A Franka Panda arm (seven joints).
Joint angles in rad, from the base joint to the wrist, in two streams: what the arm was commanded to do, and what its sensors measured. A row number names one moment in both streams.
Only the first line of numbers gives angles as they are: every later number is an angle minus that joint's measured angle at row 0.
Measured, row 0: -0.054, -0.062, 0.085, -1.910, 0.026, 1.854, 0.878
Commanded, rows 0 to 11: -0.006, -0.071, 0.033, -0.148, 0.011, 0.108, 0.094; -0.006, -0.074, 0.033, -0.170, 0.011, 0.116, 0.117; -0.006, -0.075, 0.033, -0.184, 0.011, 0.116, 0.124; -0.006, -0.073, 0.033, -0.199, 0.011, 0.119, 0.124; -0.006, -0.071, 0.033, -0.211, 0.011, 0.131, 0.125; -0.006, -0.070, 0.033, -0.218, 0.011, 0.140, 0.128; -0.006, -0.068, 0.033, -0.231, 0.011, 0.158, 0.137; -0.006, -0.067, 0.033, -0.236, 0.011, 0.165, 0.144; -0.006, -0.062, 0.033, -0.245, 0.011, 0.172, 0.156; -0.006, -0.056, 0.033, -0.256, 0.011, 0.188, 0.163; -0.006, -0.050, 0.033, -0.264, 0.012, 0.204, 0.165; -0.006, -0.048, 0.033, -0.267, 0.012, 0.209, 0.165
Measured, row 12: -0.001, -0.045, 0.027, -0.228, 0.000, 0.160, 0.141
